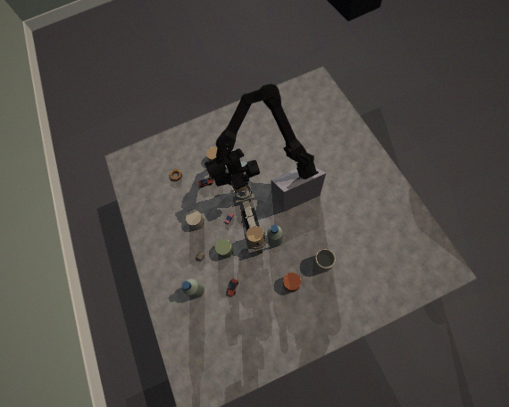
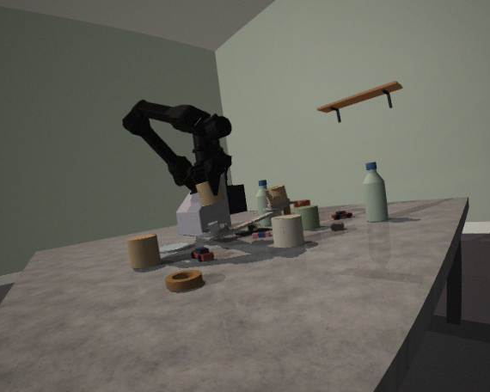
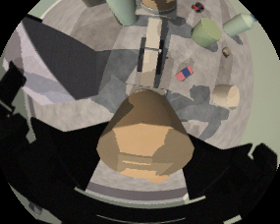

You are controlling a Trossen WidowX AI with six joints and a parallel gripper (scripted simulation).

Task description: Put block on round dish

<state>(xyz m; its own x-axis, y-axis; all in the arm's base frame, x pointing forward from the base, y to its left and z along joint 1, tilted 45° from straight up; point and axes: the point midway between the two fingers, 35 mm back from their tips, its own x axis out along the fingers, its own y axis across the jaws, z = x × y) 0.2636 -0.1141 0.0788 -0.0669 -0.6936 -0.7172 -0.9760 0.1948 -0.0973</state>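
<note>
The grey block is 90 mm below my gripper tip. Also, from my gripper tip: tan cup 50 mm ahead, 260 mm to the left, 20 mm below; cream cylinder 260 mm ahead, 100 mm below; round pale-blue dish 60 mm behind, 120 mm to the right, 130 mm below.
</note>
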